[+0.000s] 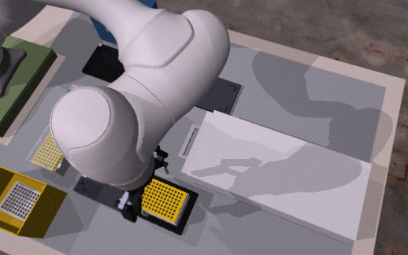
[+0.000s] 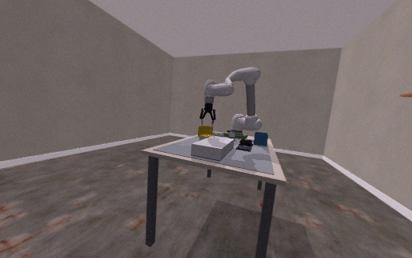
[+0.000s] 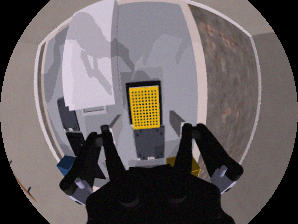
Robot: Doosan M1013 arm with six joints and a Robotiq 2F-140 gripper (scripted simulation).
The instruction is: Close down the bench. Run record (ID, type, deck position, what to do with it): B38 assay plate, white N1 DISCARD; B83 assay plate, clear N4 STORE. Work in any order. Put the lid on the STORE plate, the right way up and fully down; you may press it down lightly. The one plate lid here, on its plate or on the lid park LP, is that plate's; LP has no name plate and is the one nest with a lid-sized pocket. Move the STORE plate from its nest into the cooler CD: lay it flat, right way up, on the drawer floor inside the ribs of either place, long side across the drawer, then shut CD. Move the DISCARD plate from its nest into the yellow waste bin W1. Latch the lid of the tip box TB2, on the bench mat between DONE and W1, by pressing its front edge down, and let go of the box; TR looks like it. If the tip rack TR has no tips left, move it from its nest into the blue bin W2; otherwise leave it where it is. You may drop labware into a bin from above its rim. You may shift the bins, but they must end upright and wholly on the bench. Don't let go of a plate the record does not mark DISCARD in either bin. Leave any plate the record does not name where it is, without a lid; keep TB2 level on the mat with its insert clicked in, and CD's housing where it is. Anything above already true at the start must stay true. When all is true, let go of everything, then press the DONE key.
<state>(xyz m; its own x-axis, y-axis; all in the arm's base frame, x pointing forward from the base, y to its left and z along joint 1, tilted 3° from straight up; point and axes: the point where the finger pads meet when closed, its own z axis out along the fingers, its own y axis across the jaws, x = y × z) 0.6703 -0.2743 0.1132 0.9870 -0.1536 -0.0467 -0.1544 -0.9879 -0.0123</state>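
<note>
Right now my hand is 1 cm past the yellow tip rack and 13 cm above it. From my hand the other things lie so: flat grey lid: 14 cm ahead, 17 cm to the left, 15 cm below; clear assay plate: 14 cm ahead, 17 cm to the left, 16 cm below; cooler drawer: 17 cm ahead, 16 cm to the left, 16 cm below.
</note>
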